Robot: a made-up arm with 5 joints.
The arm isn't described. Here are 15 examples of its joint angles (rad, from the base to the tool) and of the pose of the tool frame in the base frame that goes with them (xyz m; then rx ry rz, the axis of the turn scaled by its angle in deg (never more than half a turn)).
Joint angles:
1: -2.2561 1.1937 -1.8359 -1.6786 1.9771
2: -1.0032 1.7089 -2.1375 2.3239 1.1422
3: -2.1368 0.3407 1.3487 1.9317 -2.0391
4: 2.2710 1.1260 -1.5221 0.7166 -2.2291
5: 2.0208 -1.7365 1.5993 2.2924 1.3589
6: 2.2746 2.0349 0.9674 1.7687 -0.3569
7: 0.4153 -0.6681 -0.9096 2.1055 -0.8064
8: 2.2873 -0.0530 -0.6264 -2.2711 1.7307
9: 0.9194 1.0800 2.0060 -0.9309 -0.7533
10: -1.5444 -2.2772 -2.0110 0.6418 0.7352
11: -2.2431 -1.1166 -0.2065 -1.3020 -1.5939
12: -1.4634 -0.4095 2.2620 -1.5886 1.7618
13: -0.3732 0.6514 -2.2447 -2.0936 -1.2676
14: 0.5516 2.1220 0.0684 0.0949 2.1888
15: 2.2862 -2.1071 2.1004 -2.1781 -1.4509
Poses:
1: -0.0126 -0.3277 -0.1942 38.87 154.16 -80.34
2: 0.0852 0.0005 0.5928 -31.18 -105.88 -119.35
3: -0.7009 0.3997 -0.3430 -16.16 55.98 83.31
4: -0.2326 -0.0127 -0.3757 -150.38 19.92 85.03
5: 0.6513 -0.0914 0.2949 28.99 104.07 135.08
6: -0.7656 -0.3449 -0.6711 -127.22 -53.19 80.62
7: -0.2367 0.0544 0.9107 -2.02 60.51 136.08
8: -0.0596 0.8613 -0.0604 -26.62 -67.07 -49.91
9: -0.7226 -0.3017 0.3064 61.50 -65.61 -81.01
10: -0.0280 0.0022 0.0427 -41.98 -76.13 -22.78
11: 0.3085 -0.5137 -0.2781 77.32 -44.82 -106.02
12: 0.1770 0.2788 -0.1604 -16.75 -54.71 -89.66
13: 0.1106 0.1048 0.3329 139.09 88.46 6.83
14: -0.4120 0.5594 0.3559 92.61 47.28 -68.25
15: 0.2864 -0.5829 -0.0325 -164.70 63.98 -12.91
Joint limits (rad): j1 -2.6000..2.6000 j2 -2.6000..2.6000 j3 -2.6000..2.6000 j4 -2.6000..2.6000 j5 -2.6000..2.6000
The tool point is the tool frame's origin. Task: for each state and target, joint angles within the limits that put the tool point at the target. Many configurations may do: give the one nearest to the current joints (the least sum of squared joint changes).
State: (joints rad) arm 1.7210 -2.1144 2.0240 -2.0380 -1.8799
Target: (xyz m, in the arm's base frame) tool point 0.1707 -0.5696 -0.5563
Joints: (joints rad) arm 2.1790 -2.6000 1.4799 -1.9922 -1.6473
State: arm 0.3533 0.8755 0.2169 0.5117 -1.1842
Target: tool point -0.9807 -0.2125 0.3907
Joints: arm -0.1042 0.8709 0.8984 1.2466 -1.2156
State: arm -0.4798 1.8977 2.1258 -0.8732 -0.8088
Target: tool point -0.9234 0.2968 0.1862
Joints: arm -0.2271 1.9885 1.6204 -1.0523 -0.6783
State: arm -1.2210 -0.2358 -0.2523 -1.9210 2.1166
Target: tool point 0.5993 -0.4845 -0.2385
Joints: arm -1.4369 -0.9036 0.1826 -2.1687 1.9680
